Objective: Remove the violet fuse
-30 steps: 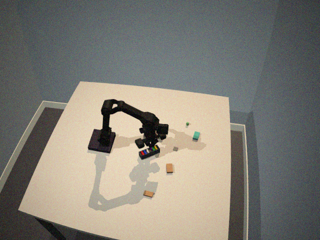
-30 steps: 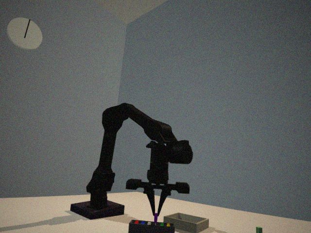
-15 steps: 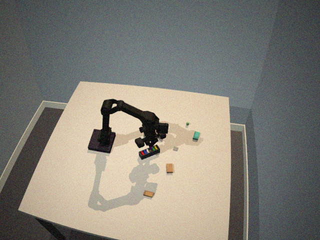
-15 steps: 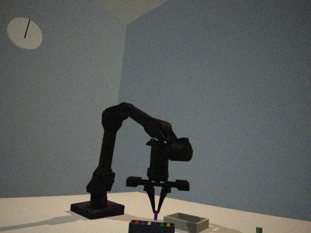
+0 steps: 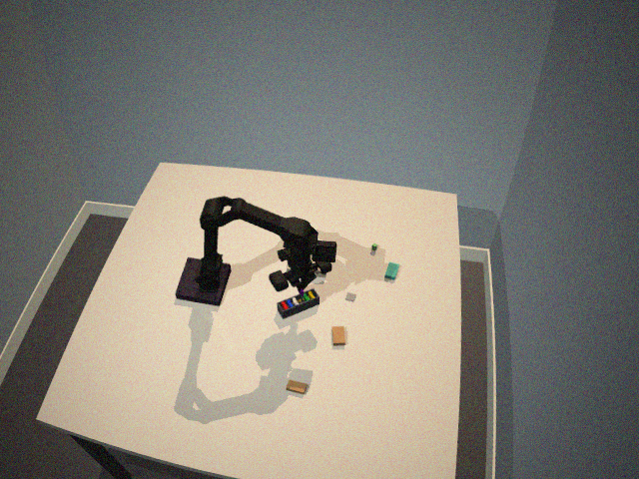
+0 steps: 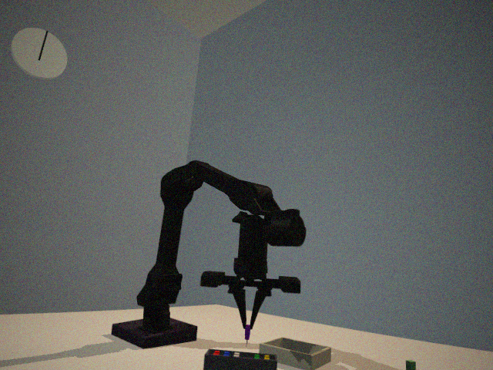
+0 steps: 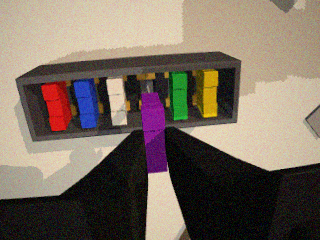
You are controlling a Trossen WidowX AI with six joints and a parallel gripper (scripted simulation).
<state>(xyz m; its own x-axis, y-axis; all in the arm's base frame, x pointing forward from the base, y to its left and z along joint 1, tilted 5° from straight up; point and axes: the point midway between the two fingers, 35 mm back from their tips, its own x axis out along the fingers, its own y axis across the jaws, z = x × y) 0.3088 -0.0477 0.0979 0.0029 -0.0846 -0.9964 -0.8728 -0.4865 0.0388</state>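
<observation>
The tray is 2 cm ahead of my gripper tip, 18 cm to the left of it and 8 cm below it. Round my gripper tip: green fuse (2 cm ahead, 1 cm to the left, 6 cm below); then violet fuse (1 cm below); then white fuse (2 cm behind, 1 cm to the right, 6 cm below).
</observation>
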